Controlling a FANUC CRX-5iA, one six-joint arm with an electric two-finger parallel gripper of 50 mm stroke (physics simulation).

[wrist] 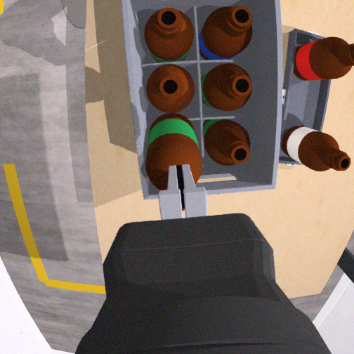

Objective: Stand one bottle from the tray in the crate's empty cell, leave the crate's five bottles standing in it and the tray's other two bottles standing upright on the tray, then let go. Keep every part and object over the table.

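The grey crate [265, 100] holds a brown bottle in each of its six cells. The near-left bottle [172, 150], with a green band, appears larger than the others; its neck is mostly hidden behind the fingers. The other crate bottles [169, 37] [226, 34] [170, 89] [226, 87] [226, 142] stand in their cells. My gripper [179, 177] is shut with nothing between its fingers, its tips overlapping the near-left bottle in view. On the right, the grey tray [306, 102] carries a red-banded bottle [322, 58] and a white-banded bottle [315, 149], both upright.
The wooden table [250, 235] lies under the crate and tray. Its left edge runs close beside the crate, with the grey floor and a yellow line [25, 230] beyond. A dark object [347, 261] shows at the right edge of the view.
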